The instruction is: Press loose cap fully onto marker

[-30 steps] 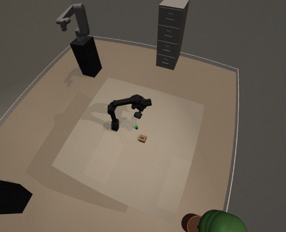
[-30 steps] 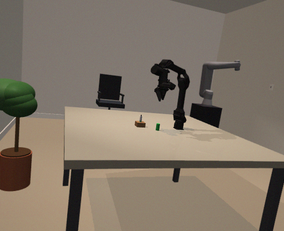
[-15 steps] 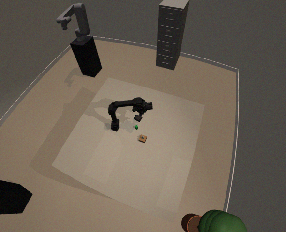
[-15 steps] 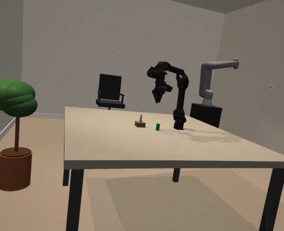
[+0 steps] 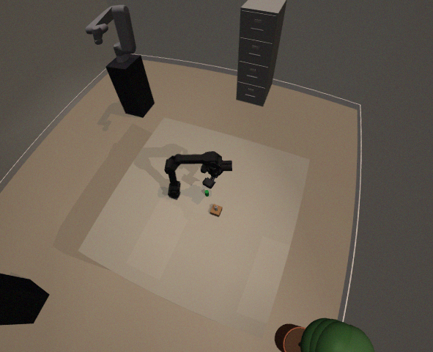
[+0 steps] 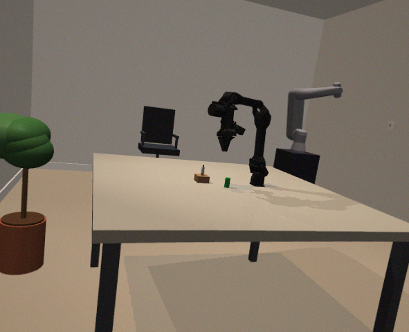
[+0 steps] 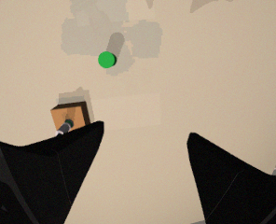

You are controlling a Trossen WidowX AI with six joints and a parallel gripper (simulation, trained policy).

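My gripper tip is 60 mm past the green cap, 40 mm to the left of it and 160 mm above it. Round my gripper tip: brown holder block 50 mm ahead, 130 mm to the right, 170 mm below; then grey marker 50 mm ahead, 130 mm to the right, 120 mm below.
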